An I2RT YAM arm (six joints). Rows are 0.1 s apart.
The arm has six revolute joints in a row. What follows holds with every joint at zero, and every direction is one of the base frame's. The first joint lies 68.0 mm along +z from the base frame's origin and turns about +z. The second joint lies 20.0 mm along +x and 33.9 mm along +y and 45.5 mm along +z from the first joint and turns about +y. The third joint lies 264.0 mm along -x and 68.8 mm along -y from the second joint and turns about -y. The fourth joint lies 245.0 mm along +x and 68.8 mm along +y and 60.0 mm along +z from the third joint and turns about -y. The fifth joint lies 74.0 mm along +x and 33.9 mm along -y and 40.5 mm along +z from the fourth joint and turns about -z. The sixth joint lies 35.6 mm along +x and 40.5 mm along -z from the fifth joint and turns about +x. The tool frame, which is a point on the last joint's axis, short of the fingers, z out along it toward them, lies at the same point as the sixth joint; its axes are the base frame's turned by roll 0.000, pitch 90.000 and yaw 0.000 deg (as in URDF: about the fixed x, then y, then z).
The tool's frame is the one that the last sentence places.
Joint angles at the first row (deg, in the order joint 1, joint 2, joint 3, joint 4, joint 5, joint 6):
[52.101, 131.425, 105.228, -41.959, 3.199, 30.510]
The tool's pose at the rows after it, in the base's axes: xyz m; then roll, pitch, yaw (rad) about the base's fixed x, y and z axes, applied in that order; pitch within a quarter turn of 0, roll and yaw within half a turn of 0:
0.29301, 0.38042, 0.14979, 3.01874, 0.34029, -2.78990
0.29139, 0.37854, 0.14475, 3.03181, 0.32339, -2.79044
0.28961, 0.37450, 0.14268, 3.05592, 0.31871, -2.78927
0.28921, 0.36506, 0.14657, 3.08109, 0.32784, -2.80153
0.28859, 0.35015, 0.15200, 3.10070, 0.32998, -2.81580
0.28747, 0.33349, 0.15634, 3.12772, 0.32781, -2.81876
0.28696, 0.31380, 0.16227, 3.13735, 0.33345, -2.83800
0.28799, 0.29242, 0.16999, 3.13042, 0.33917, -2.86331
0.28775, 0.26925, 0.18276, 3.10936, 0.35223, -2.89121
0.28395, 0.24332, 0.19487, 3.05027, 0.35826, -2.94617
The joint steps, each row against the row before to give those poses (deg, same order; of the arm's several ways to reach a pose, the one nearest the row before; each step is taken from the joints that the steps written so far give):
[0.613, 0.563, -0.109, -0.923, 1.103, 0.074]
[0.031, 0.178, -0.690, -0.349, 0.173, 0.264]
[-0.049, -0.519, -1.258, -0.192, 1.012, -0.002]
[-0.546, -1.898, -2.304, 0.095, 1.554, 0.143]
[-1.019, -2.884, -3.502, 0.166, 0.966, -0.137]
[-1.169, -2.962, -3.726, 0.005, 0.980, -0.830]
[-1.614, -3.656, -4.393, 0.824, 0.493, -0.501]
[-2.125, -3.843, -4.074, 0.823, -0.384, -0.735]
[-2.392, -4.712, -3.949, 0.596, -0.952, -0.967]
[-2.719, -5.584, -4.926, 1.195, -2.687, 0.162]

